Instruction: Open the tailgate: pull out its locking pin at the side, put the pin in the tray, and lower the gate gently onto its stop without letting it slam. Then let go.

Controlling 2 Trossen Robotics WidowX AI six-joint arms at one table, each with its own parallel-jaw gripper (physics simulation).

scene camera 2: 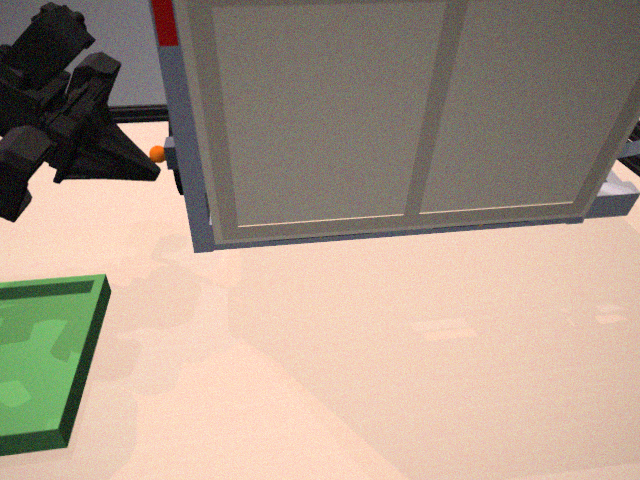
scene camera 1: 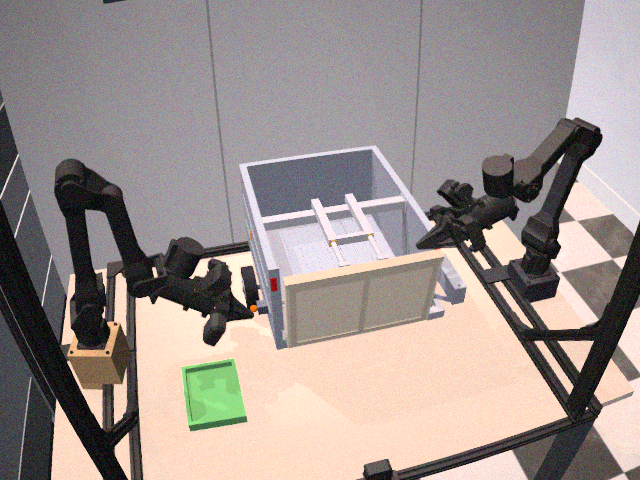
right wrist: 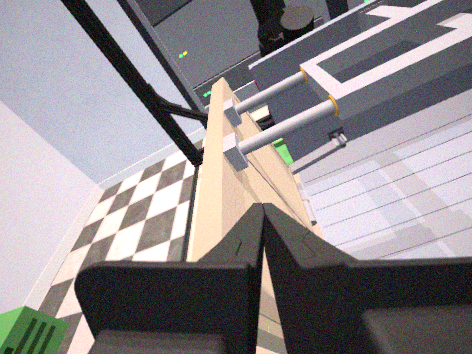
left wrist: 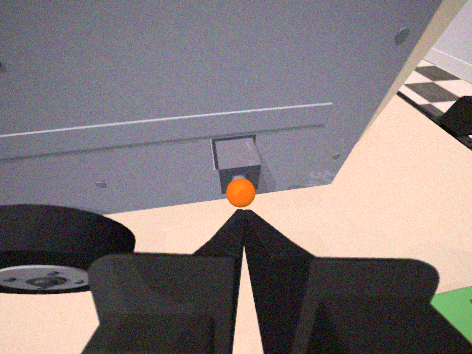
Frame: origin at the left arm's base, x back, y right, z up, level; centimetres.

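Seen in the pictures: left gripper, between the fingertips: (scene camera 2: 158, 175) (scene camera 1: 253, 316) (left wrist: 243, 216); right gripper, between the fingertips: (scene camera 1: 416, 246) (right wrist: 261, 211); left arm's base, origin of its link: (scene camera 1: 93, 338); right arm's base, origin of its link: (scene camera 1: 534, 268).
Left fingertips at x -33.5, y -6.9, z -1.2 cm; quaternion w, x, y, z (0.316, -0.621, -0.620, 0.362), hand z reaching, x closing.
Note:
Offsets run from my left fingertips to a thing's middle.
The locking pin's orange ball head {dx -0.3, dy -0.2, dz +2.0 cm} (scene camera 1: 253, 308) (scene camera 2: 157, 153) (left wrist: 240, 193) sticks out of a grey block on the truck bed's side. My left gripper (scene camera 1: 252, 314) (scene camera 2: 156, 173) (left wrist: 243, 216) is shut and empty, its tips right beside the ball, which is outside the fingers. The beige tailgate (scene camera 1: 364, 299) (scene camera 2: 325, 113) (right wrist: 216, 165) stands upright, closed across the bed. My right gripper (scene camera 1: 419, 244) (right wrist: 261, 211) is shut and empty near the gate's top edge, at its right end in scene camera 1; contact is unclear. The green tray {dx +8.8, dy +13.6, dz -8.6 cm} (scene camera 1: 192, 424) (scene camera 2: 85, 361) holds no pin.
The grey truck bed (scene camera 1: 260, 232) (left wrist: 150, 60) has a frame with two light rods reaching to the gate's inner side. A black wheel {dx +1.6, dy -13.8, dz -4.5 cm} (scene camera 1: 249, 285) (left wrist: 60, 230) is beside the pin block. Black frame rails run along the table's sides.

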